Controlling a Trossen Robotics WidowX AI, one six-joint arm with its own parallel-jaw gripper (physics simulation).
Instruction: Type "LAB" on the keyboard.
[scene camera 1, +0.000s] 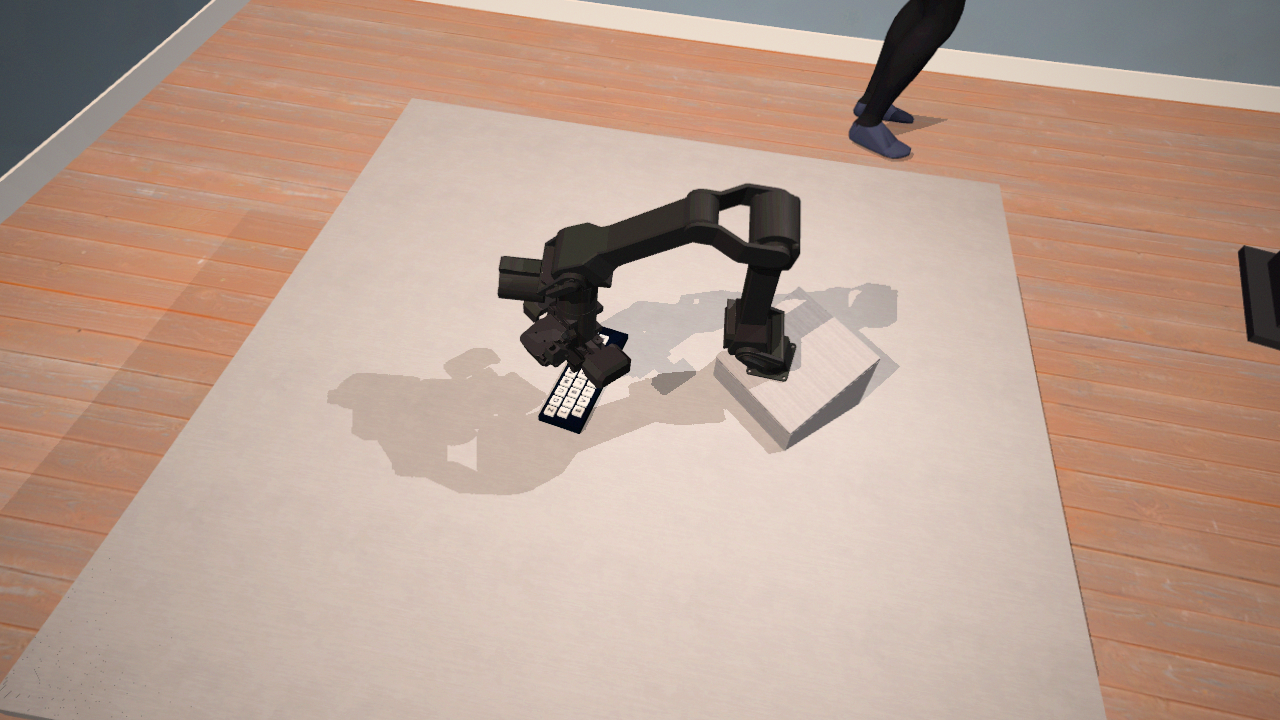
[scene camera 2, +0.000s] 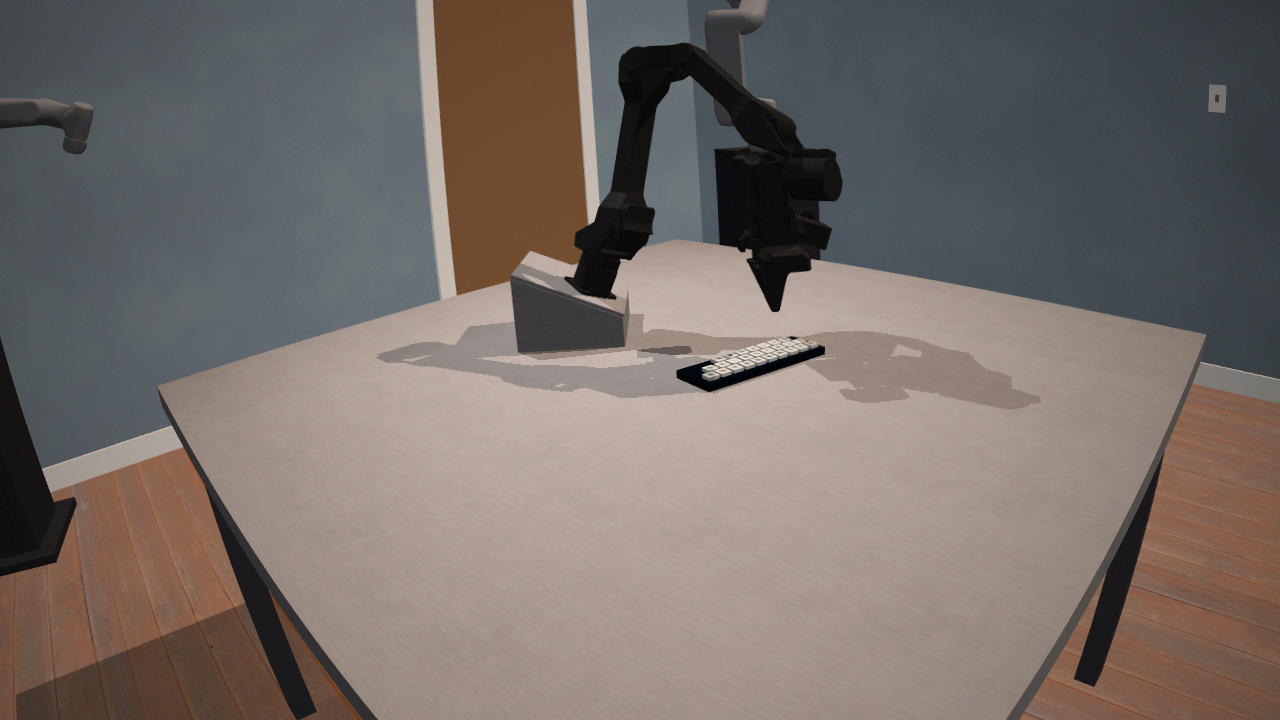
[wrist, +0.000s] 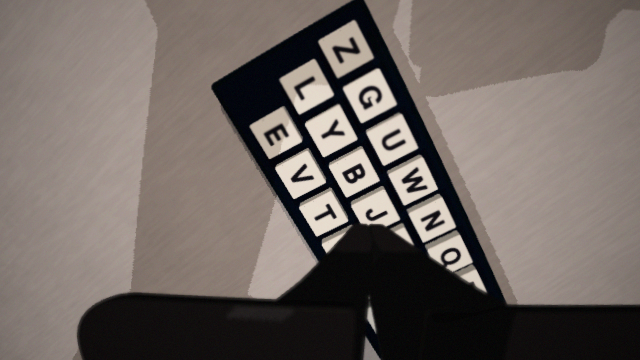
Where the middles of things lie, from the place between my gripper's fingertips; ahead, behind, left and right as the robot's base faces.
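From my hand: b key (wrist: 353, 171), 50 mm below; g key (wrist: 369, 95), 50 mm below, 20 mm ahead, 30 mm to the left; l key (wrist: 306, 86), 50 mm below, 40 mm to the left; z key (wrist: 346, 49), 50 mm below, 20 mm ahead, 50 mm to the left.
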